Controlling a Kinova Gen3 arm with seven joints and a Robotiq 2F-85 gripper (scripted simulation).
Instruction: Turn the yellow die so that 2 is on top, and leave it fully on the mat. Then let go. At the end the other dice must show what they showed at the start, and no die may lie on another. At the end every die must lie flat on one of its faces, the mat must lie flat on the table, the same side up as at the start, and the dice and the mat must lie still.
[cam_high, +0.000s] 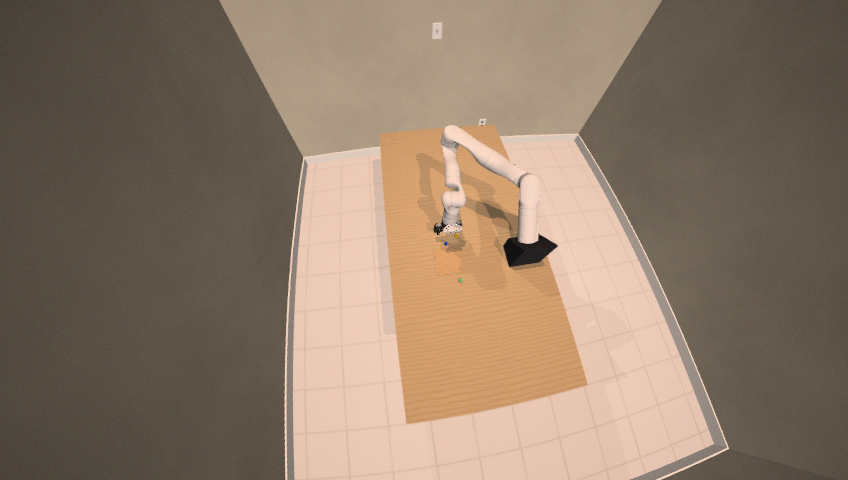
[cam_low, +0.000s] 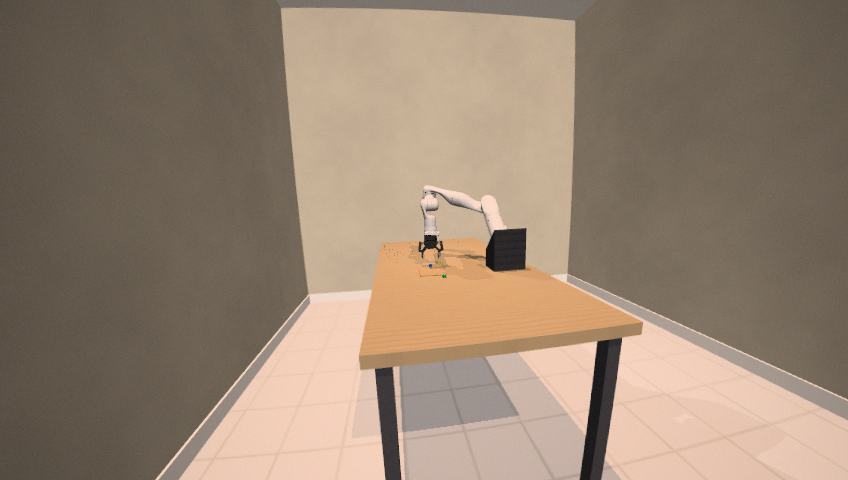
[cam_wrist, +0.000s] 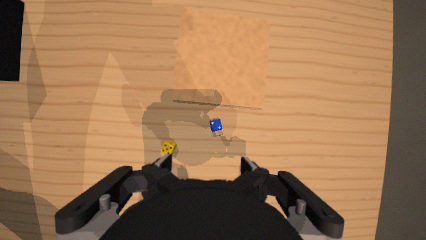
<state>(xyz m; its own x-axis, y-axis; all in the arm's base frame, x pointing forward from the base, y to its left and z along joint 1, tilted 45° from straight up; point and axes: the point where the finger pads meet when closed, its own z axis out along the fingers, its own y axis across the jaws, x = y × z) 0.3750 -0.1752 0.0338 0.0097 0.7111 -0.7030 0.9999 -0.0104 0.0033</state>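
My gripper is now 10 mm short of the blue die, 50 mm to the right of it and 40 mm above it. Also, from my hand: green die (20 mm behind, 260 mm to the left, 40 mm below); then tan mat (20 mm ahead, 150 mm to the left, 40 mm below); then yellow die (60 mm behind, 10 mm to the left, 40 mm below).
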